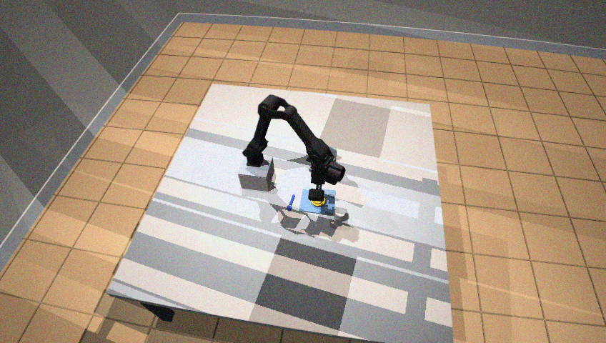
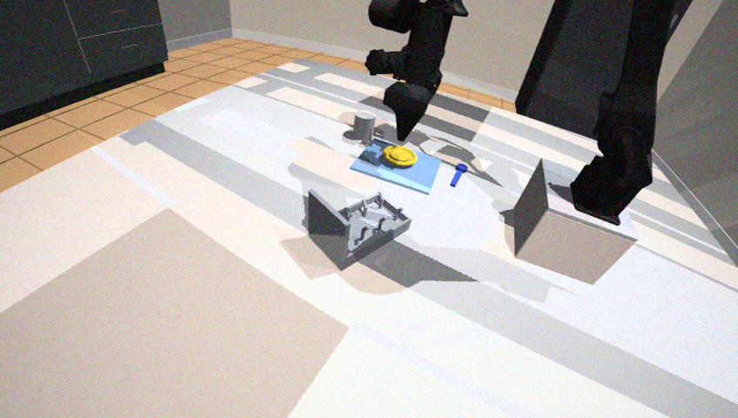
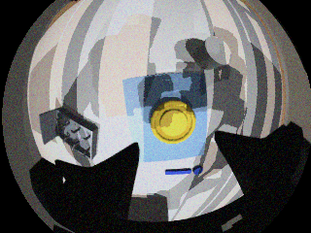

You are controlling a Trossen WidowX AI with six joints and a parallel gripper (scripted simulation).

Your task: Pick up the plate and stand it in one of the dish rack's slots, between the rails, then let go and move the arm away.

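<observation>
Right now my gripper tip is 60 mm above the yellow plate. The rest, counted from my gripper tip: blue spoon 120 mm behind, 70 mm below, 40 mm to the right; grey dish rack 210 mm to the left, 50 mm below, 10 mm behind.
</observation>
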